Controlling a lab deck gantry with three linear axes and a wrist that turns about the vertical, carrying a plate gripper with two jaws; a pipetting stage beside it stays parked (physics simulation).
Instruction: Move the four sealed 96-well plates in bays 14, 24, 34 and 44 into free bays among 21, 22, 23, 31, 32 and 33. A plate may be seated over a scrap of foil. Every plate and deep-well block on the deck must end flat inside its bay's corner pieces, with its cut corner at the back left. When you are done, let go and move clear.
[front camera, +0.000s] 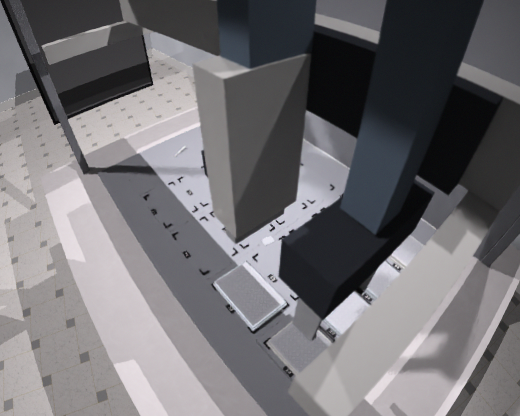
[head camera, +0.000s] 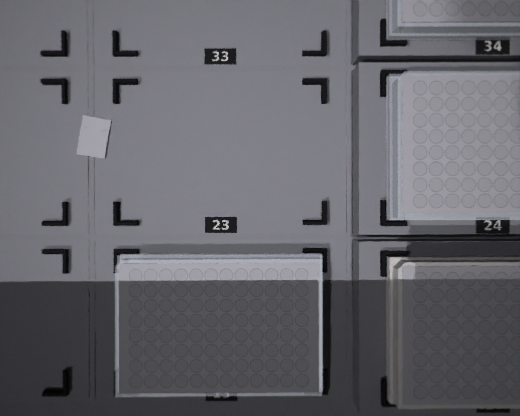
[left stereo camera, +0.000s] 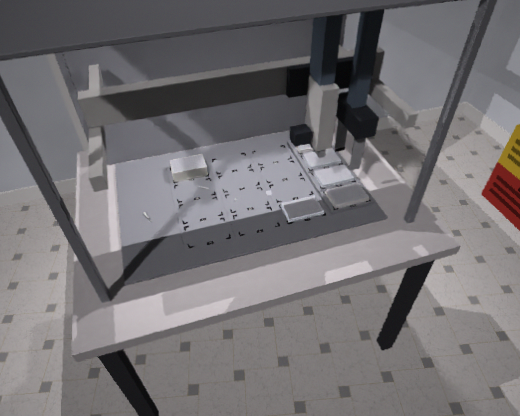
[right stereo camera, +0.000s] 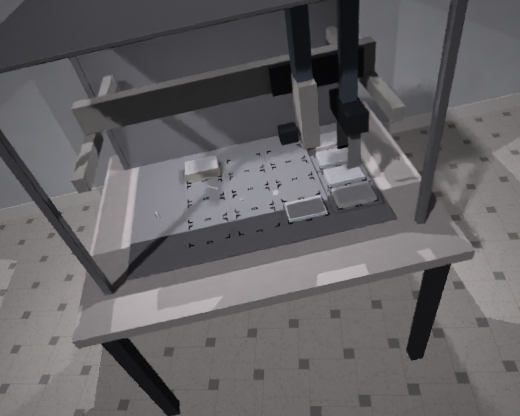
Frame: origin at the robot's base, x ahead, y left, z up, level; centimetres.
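Seen in the pictures: gripper, between the fingertips: (left stereo camera: 346, 159) (right stereo camera: 348, 156); robot's base, origin of its link: (front camera: 145, 197) (left stereo camera: 189, 247) (right stereo camera: 190, 245).
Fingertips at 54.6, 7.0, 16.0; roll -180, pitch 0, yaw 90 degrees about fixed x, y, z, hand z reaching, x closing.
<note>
Pixels of each thing's top centre, then the offset from my fingertips to it, as dx, dy, dz. "spot": a spot on its surface instead.
- bay 14, a spot on its surface: (head camera: 465, 340) (front camera: 298, 342) (right stereo camera: 346, 195) (left stereo camera: 341, 195) spot: -1.4, -3.0, -13.1
- bay 24, a spot on its surface: (head camera: 465, 145) (front camera: 340, 305) (right stereo camera: 336, 174) (left stereo camera: 327, 175) spot: -1.4, +7.9, -13.1
- bay 34, a spot on its surface: (head camera: 460, 8) spot: -1.7, +15.5, -13.1
- bay 44, a spot on its surface: (front camera: 407, 250) spot: +0.5, +29.1, -13.1
- Bay 23, a spot on its surface: (head camera: 220, 225) spot: -15.4, +3.3, -16.0
- plate, centre of its top: (head camera: 218, 328) (front camera: 249, 292) (right stereo camera: 305, 207) (left stereo camera: 302, 207) -15.4, -2.7, -14.5
- foil scrap, centre of its top: (head camera: 93, 136) (front camera: 267, 240) -23.4, +9.0, -15.9
- pale deep-well block, centre of its top: (left stereo camera: 187, 163) (right stereo camera: 201, 164) -48.2, +29.4, -11.8
My gripper (left stereo camera: 348, 158) (right stereo camera: 348, 157) is open, its jaws one behind the other above the right column; no plate shows between them. In the front view its black body hides one jaw. The sealed plates are in the right column: bay 14 (front camera: 297, 347) (head camera: 465, 340) (left stereo camera: 347, 196) (right stereo camera: 354, 194), bay 24 (front camera: 347, 315) (head camera: 465, 145) (left stereo camera: 334, 176) (right stereo camera: 345, 174), bay 34 (front camera: 382, 282) (head camera: 460, 8) and bay 44 (front camera: 407, 250). Plates 14 and 24 show cut corners at the back left. Bay 23 (head camera: 220, 225) holds no plate.
Another plate (front camera: 250, 295) (head camera: 220, 335) (left stereo camera: 302, 209) (right stereo camera: 306, 208) sits in bay 13. A foil scrap (front camera: 268, 241) (head camera: 94, 136) lies left of bay 23. A pale deep-well block (left stereo camera: 189, 166) (right stereo camera: 202, 168) stands back left. The pipetting stage (front camera: 250, 150) (left stereo camera: 322, 115) (right stereo camera: 306, 112) is left of the gripper.
</note>
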